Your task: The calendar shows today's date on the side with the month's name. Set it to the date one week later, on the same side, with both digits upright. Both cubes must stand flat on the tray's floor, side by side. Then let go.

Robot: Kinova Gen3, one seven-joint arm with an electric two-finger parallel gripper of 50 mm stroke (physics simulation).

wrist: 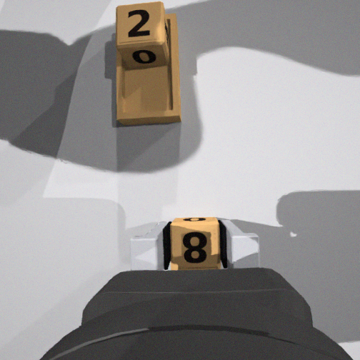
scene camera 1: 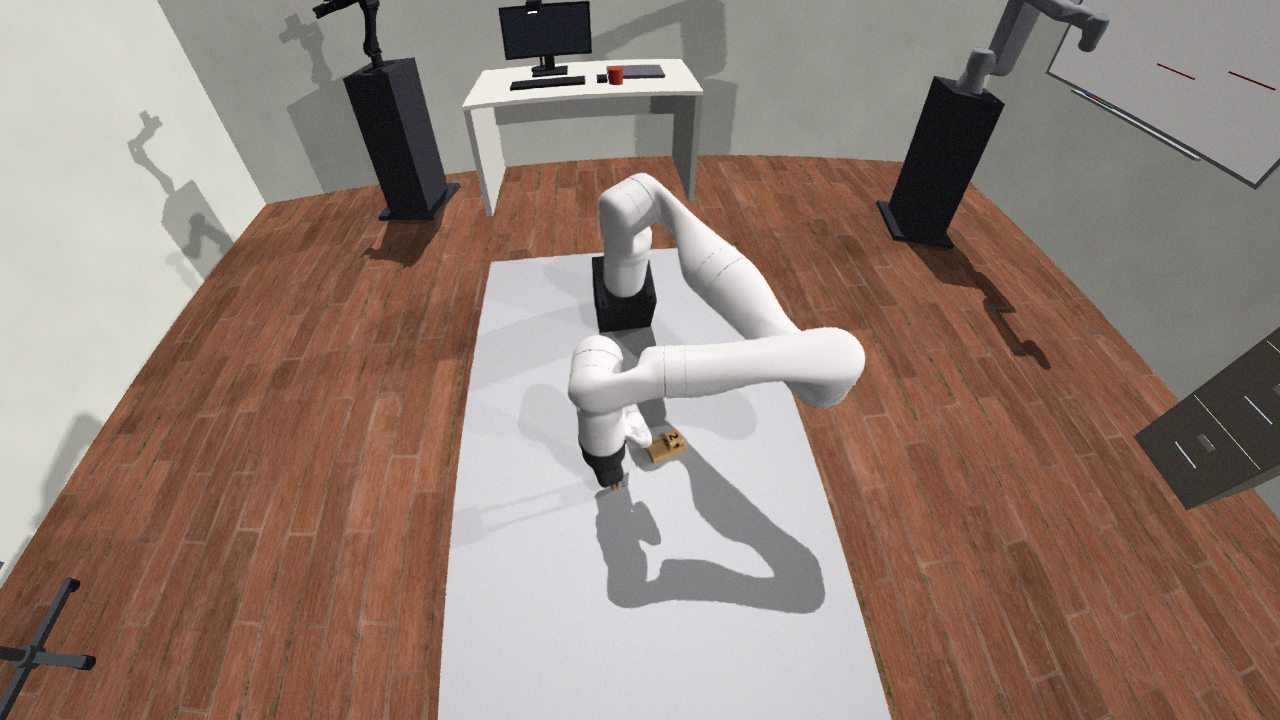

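Note:
My gripper (scene camera 1: 614, 486) (wrist: 194, 237) is shut on a wooden cube (wrist: 195, 247), with one black pad on each side of it. The cube's face towards the wrist camera reads 8; part of another digit shows on its far face. The wooden tray (scene camera 1: 662, 454) (wrist: 148, 120) lies apart from the gripper, at the upper left in the wrist view. A second cube (scene camera 1: 673, 439) (wrist: 140, 24) stands at the tray's far end, with a 2 on top and a 0 on the side facing the tray's vacant end. The month's name cannot be read in these views.
The arm's black base (scene camera 1: 623, 308) stands at the back of the white table top (scene camera 1: 537, 626). The forearm (scene camera 1: 742, 362) reaches across above the table, near the tray. A desk (scene camera 1: 581, 85) and two black pedestals stand farther back on the floor.

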